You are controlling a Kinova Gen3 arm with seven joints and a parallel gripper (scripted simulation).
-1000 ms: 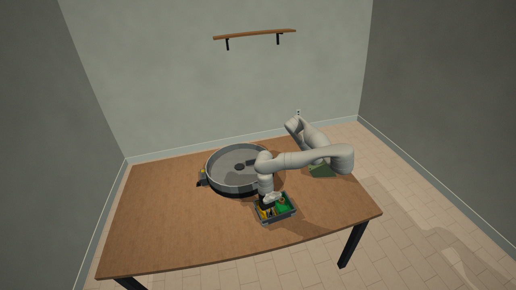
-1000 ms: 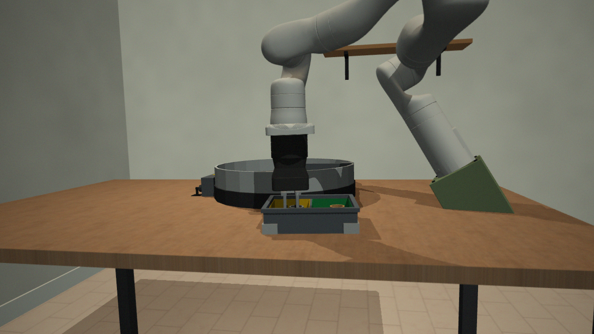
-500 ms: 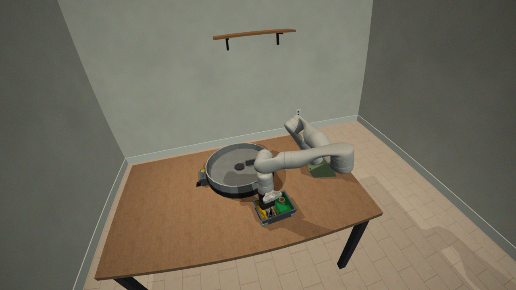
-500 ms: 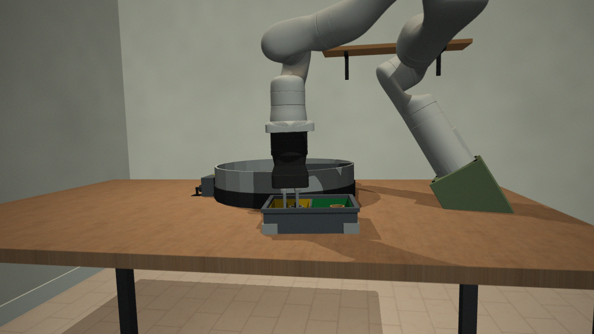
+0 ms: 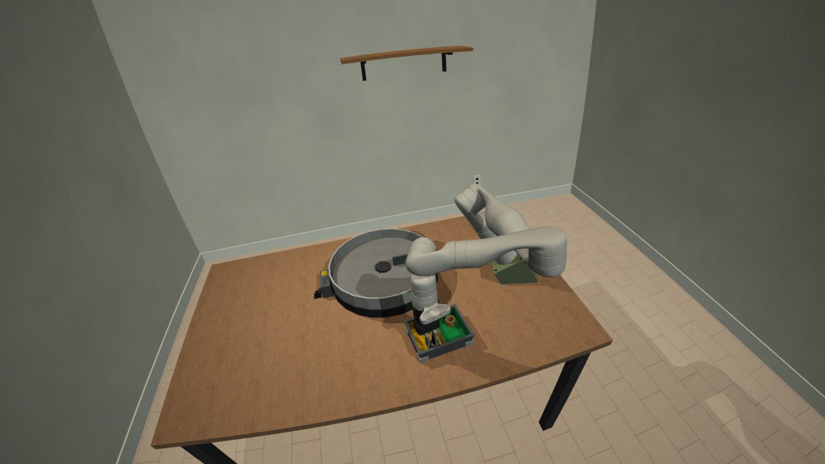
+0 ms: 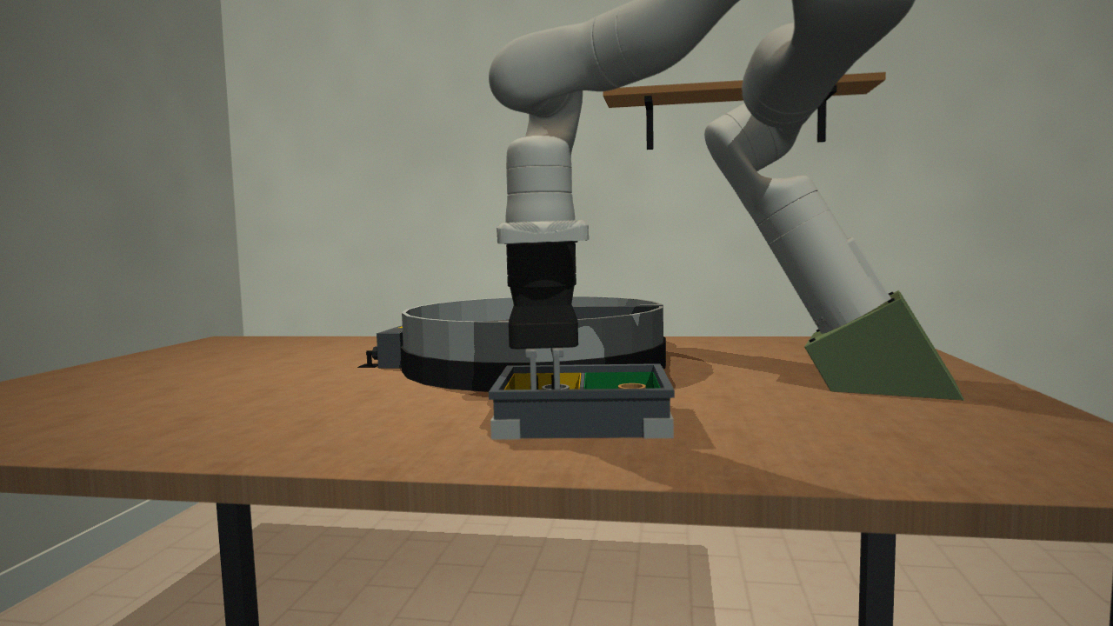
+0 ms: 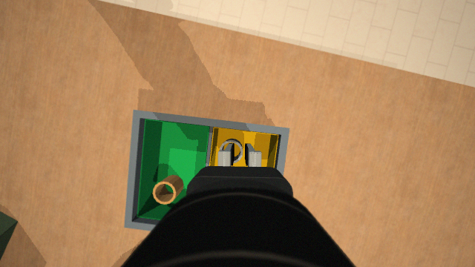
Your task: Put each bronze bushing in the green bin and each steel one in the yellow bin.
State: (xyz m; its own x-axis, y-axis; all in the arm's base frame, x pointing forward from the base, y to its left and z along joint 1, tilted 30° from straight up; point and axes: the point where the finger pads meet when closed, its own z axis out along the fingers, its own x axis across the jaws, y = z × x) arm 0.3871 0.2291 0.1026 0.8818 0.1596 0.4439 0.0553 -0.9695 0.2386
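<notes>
Right now my hand is 4 cm past the bin, 3 cm to the left of it and 2 cm above it. The rest, counted from my hand: grey turntable (40 cm to the right, 3 cm ahead, 1 cm above).
</notes>
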